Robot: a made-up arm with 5 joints.
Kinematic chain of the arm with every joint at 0, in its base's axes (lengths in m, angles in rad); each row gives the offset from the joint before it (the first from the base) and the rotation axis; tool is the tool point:
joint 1: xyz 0 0 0.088 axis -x
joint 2: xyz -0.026 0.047 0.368 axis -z
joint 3: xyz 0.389 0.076 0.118 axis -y
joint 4: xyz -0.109 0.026 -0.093 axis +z
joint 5: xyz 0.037 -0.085 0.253 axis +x
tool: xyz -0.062 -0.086 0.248
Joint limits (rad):
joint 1: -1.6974..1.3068
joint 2: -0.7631..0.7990
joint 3: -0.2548..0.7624
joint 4: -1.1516..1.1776
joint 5: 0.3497..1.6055
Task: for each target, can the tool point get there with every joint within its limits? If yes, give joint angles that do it. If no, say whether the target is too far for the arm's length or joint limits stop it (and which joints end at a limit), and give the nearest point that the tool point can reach.
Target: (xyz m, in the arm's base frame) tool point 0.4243 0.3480 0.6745
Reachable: yes | joints 0.4794 -0.5144 -0.0364 0.3672 1.1045
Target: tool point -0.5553 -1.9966 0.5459
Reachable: no: too far | nearest point 0.0621 -0.9160 0.2981 | short by 1.269 m
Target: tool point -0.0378 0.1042 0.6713
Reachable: yes | joints 0.4679 0.3792 0.3772 -0.4020 1.1087
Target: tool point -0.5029 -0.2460 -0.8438
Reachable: no: joint limits stop it (at a limit: joint 1, joint 2, joint 3) | nearest point -0.0344 -0.4438 -0.2601 | short by 0.774 m
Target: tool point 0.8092 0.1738 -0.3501
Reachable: no: joint limits stop it (at a limit: joint 1, joint 3, joint 4, joint 5) | nearest point 0.4986 0.5663 -0.0817 | short by 0.568 m
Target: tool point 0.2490 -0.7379 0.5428
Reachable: yes | joints -0.6441 0.5437 -0.1089 0.4665 0.5688
